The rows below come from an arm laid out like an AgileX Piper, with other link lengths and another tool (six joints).
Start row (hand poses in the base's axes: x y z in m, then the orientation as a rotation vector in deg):
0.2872, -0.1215, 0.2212, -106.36, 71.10, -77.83
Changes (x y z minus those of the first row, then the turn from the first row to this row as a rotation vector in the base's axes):
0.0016, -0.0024, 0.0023, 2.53, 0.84, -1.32
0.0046, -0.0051, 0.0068, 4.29, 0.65, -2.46
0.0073, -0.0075, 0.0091, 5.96, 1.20, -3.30
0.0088, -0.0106, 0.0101, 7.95, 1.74, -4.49
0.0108, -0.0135, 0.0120, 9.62, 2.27, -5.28
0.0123, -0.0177, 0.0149, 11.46, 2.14, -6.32
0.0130, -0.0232, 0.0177, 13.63, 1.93, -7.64
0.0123, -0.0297, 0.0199, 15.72, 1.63, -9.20
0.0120, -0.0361, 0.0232, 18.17, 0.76, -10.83
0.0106, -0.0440, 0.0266, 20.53, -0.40, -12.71
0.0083, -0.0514, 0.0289, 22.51, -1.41, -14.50
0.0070, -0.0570, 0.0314, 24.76, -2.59, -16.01
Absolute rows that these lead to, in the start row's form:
0.2888, -0.1239, 0.2235, -104.86, 74.09, -75.69
0.2918, -0.1266, 0.2280, -103.02, 75.99, -74.90
0.2945, -0.1290, 0.2303, -102.00, 77.87, -73.45
0.2960, -0.1321, 0.2313, -100.57, 80.21, -71.88
0.2980, -0.1350, 0.2332, -99.50, 81.97, -70.39
0.2995, -0.1392, 0.2361, -97.63, 83.69, -69.38
0.3002, -0.1447, 0.2389, -95.30, 85.75, -68.25
0.2995, -0.1512, 0.2411, -92.83, 87.94, -67.35
0.2992, -0.1576, 0.2444, -89.56, 89.97, -66.58
0.2978, -0.1655, 0.2478, -85.98, 92.01, -66.18
0.2955, -0.1729, 0.2501, -82.81, 93.86, -65.93
0.2942, -0.1785, 0.2526, -79.44, 95.35, -65.41

